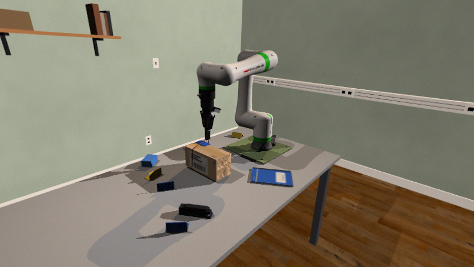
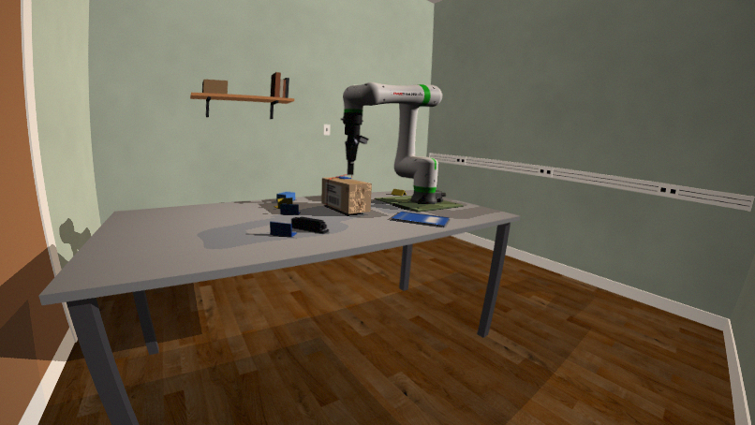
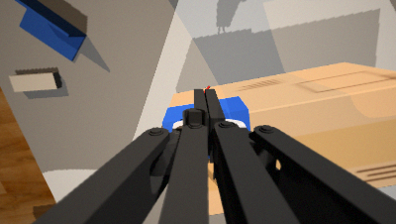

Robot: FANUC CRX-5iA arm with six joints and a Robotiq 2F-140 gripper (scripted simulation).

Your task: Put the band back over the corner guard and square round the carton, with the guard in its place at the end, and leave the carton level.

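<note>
Now: the brown carton 7 cm ahead of my hand, 9 cm to the left of it and 11 cm below it.
</note>
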